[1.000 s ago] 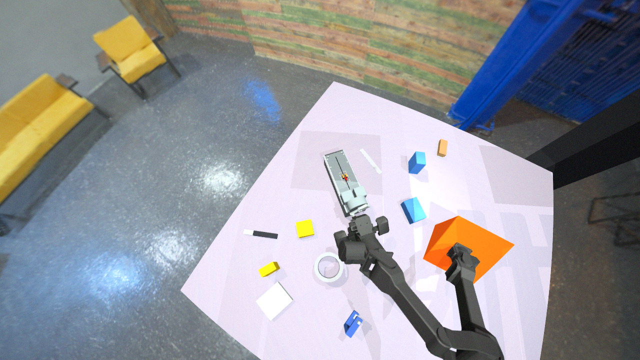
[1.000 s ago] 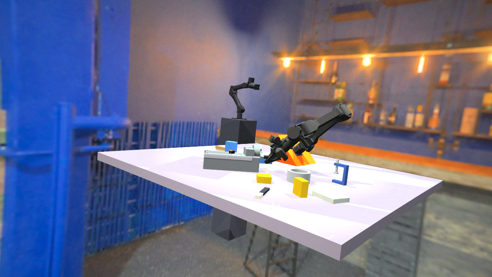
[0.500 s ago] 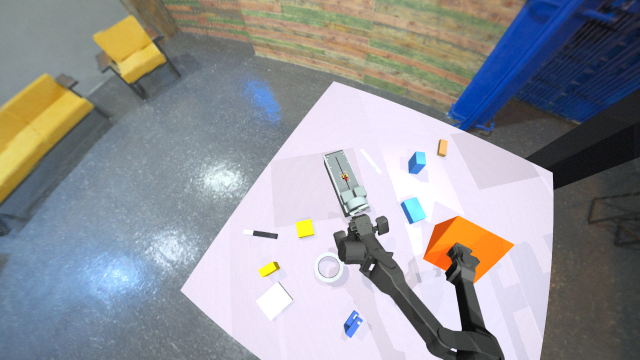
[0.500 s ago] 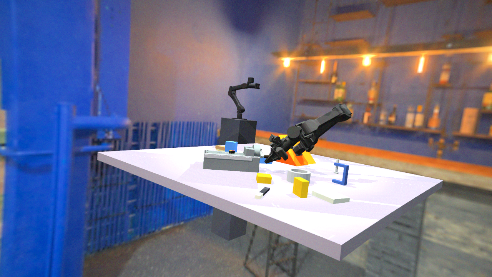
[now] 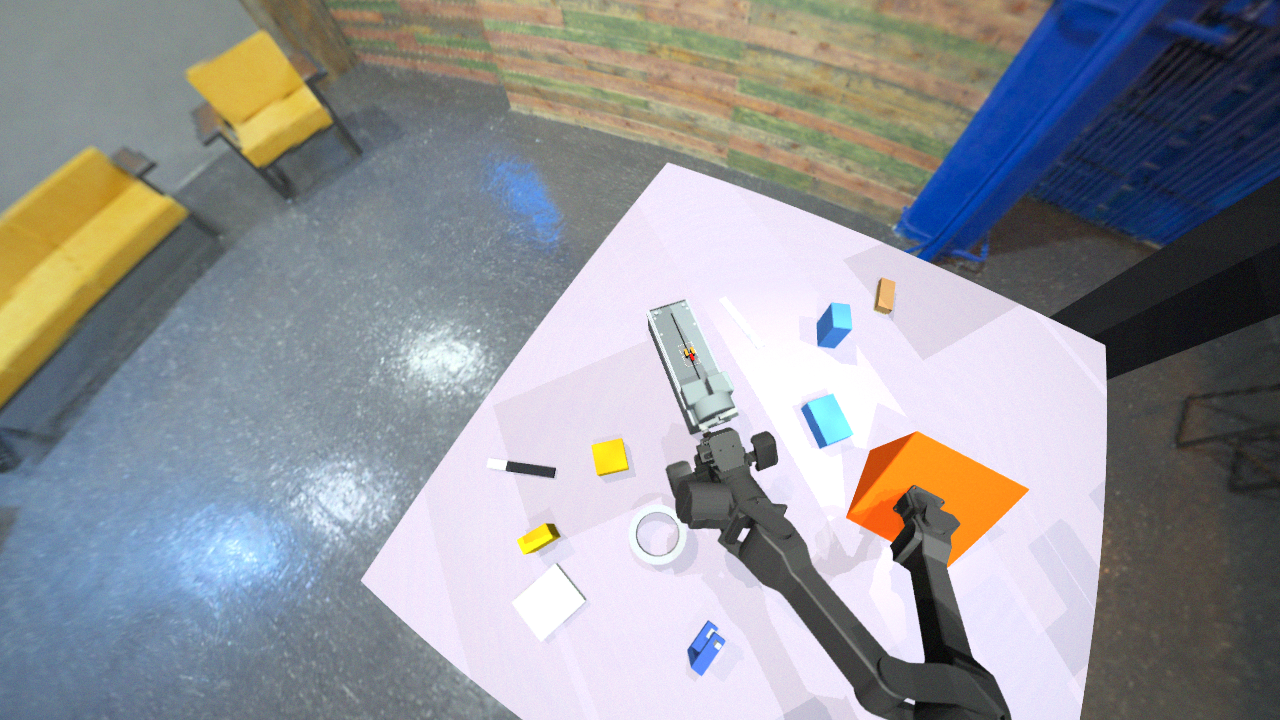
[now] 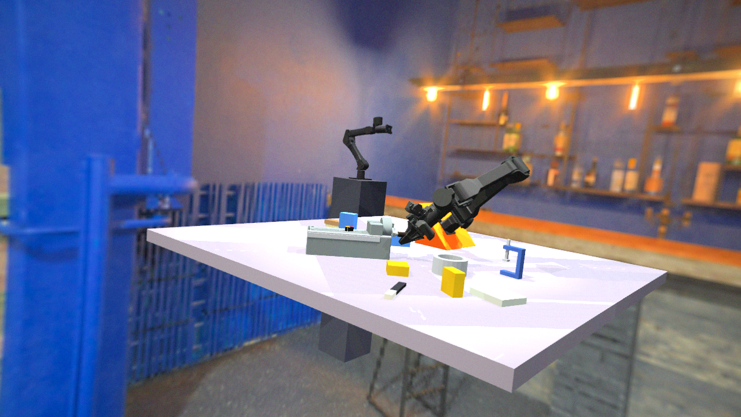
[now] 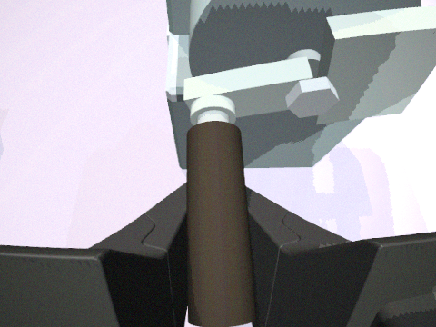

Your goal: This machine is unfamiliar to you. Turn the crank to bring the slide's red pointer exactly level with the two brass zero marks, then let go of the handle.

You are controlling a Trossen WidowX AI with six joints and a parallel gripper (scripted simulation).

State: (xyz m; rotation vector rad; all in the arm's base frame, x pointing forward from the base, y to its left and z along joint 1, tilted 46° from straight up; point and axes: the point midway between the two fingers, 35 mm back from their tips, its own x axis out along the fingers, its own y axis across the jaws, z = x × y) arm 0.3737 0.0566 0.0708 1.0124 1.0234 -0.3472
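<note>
Now: the red pointer 100 mm ahead of my gripper tip, 120 mm to the right of it and 30 mm above it. From my gripper tip the other things lie so: brown crank handle 10 mm behind, 10 mm to the left, 30 mm above; then metal strip 50 mm ahead, 300 mm to the right, 50 mm below; then blue clamp 160 mm behind, 310 mm to the left.
</note>
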